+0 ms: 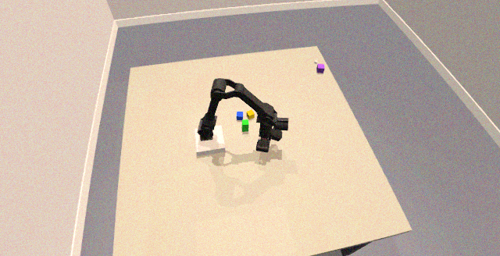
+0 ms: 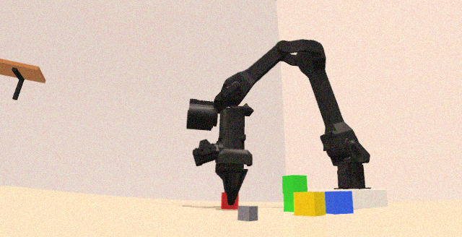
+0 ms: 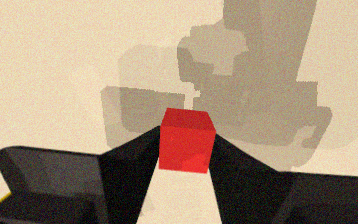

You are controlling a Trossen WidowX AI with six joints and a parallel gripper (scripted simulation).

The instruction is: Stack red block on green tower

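Now: the blue block 100 mm behind my gripper tip, 190 mm to the left of it and 10 mm above it. Also, from my gripper tip: red block (10 mm above).
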